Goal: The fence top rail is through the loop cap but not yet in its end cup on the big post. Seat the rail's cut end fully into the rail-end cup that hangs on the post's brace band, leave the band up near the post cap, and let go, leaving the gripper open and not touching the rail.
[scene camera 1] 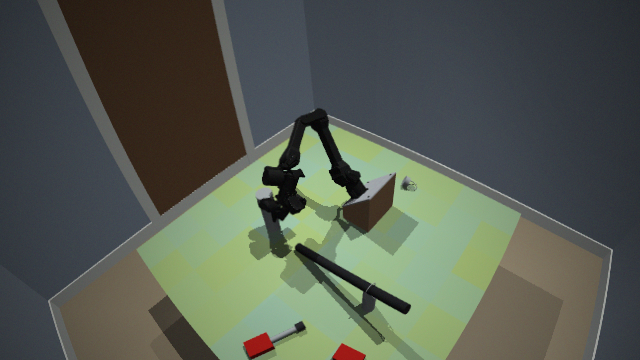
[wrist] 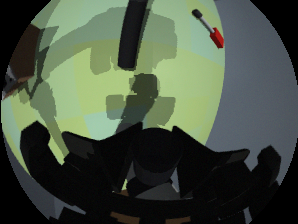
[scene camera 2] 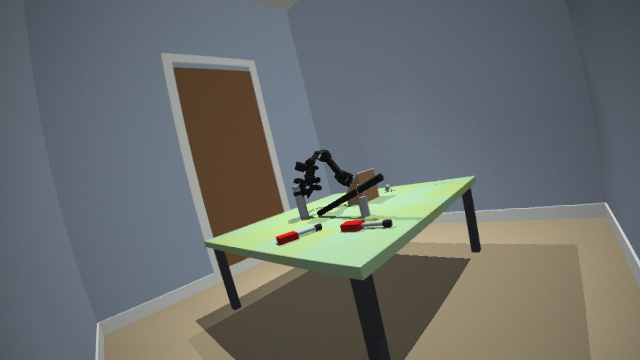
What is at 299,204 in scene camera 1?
The gripper.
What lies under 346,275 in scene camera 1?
A black top rail.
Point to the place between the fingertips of the gripper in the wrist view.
157,127
